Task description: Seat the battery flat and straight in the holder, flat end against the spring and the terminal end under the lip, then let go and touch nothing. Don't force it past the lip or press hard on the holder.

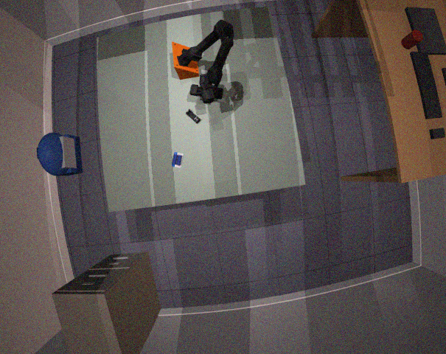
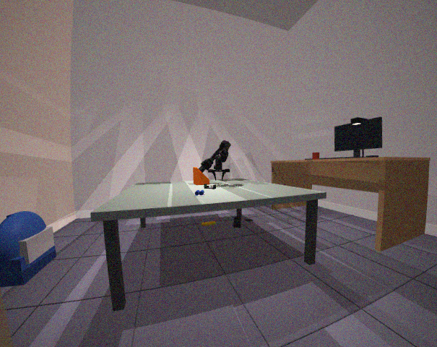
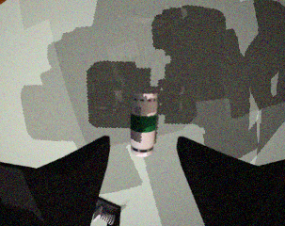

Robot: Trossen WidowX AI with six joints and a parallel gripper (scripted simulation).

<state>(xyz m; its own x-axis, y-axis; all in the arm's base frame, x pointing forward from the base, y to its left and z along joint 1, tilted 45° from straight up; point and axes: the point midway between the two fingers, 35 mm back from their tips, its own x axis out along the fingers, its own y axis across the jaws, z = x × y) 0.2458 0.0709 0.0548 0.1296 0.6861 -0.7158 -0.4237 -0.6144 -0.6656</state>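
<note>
The battery is 40 mm below my gripper tip.
</note>
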